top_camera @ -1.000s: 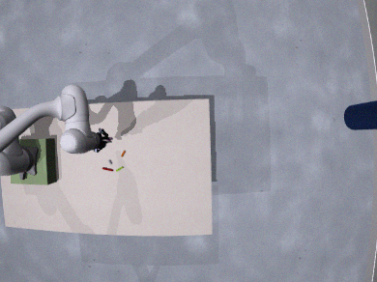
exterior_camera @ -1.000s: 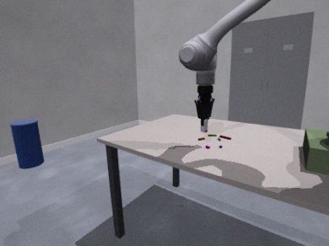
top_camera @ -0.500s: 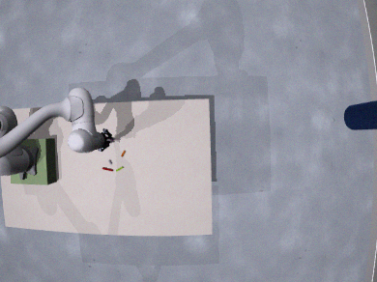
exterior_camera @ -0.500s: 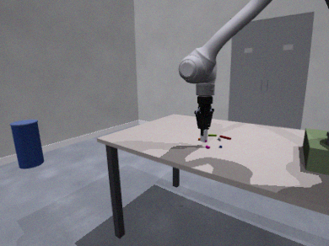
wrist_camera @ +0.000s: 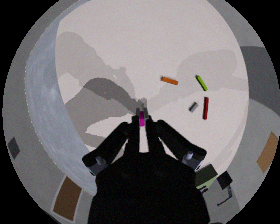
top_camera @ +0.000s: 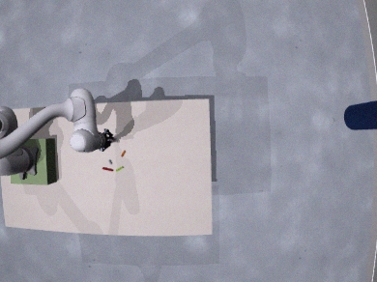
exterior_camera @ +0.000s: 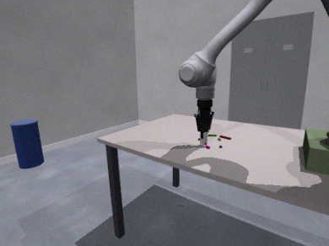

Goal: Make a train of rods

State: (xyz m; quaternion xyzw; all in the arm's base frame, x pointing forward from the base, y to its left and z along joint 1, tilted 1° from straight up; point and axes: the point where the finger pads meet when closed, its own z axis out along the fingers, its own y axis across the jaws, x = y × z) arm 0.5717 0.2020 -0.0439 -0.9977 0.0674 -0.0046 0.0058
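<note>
My hand is 150 mm to the left of the grey rod, 40 mm above it and 10 mm past it. The rest, counted from my hand: orange rod: 80 mm to the right, 70 mm ahead, 40 mm below; lime rod: 180 mm to the right, 50 mm ahead, 40 mm below; blue rod: 80 mm behind, 40 mm to the right, 40 mm below.
</note>
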